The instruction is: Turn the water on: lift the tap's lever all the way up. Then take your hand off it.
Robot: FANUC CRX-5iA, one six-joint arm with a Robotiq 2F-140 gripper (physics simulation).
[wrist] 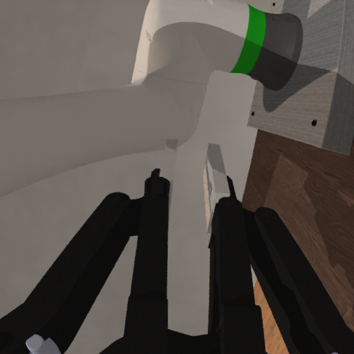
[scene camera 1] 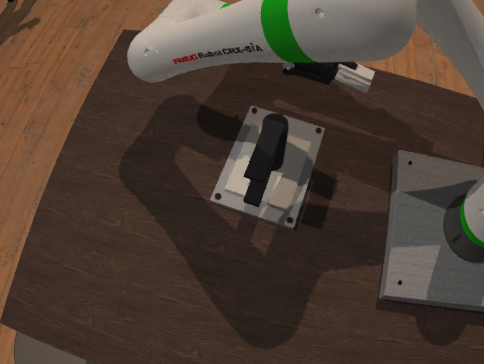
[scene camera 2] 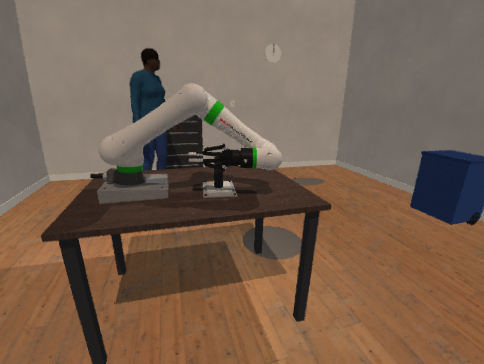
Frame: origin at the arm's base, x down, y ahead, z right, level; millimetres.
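Seen in the pictures: gripper, fingertip midpoint: (scene camera 1: 371, 82) (scene camera 2: 189, 156); arm's base, link origin: (scene camera 1: 472, 228) (scene camera 2: 130, 181).
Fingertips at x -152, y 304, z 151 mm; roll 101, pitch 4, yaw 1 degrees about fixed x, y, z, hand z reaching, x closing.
Note:
Pixels of each thing's top centre, then the offset from my fingertips to it. "spot": a spot on its surface instead. Level surfaces: height alone.
- black tap, surface spot: (scene camera 1: 282, 151) spot: dx +124, dy +130, dz -119 mm
- pale base plate, top centre: (scene camera 1: 271, 160) (scene camera 2: 218, 187) dx +193, dy +151, dz -108 mm
- spout, top centre: (scene camera 1: 261, 169) dx +105, dy +154, dz -178 mm
- same dark wooden table, surface height: dx +204 mm
The black tap (scene camera 1: 282, 151) (scene camera 2: 218, 178) stands on a pale base plate (scene camera 1: 311, 138) (scene camera 2: 219, 192) with a bolt at each corner. Its flat lever (scene camera 1: 264, 155) lies over the spout (scene camera 1: 253, 196) in scene camera 1, both pointing the same way; its exact tilt is hard to tell. In scene camera 2 the gripper hides the tap's top. My gripper (scene camera 1: 355, 77) (scene camera 2: 195, 157) (wrist: 190, 158) has its pale finger pads drawn near together, a narrow gap between them and nothing held. In scene camera 1 it is beyond the plate's upper right corner, apart from the lever.
The arm's grey base block (scene camera 1: 410, 240) (scene camera 2: 150, 192) (wrist: 295, 102) is on the same dark wooden table (scene camera 1: 100, 225) (scene camera 2: 280, 202). The fingertips point toward the base side. A person (scene camera 2: 147, 87) stands behind the table, and a blue bin (scene camera 2: 440, 185) is at the right.

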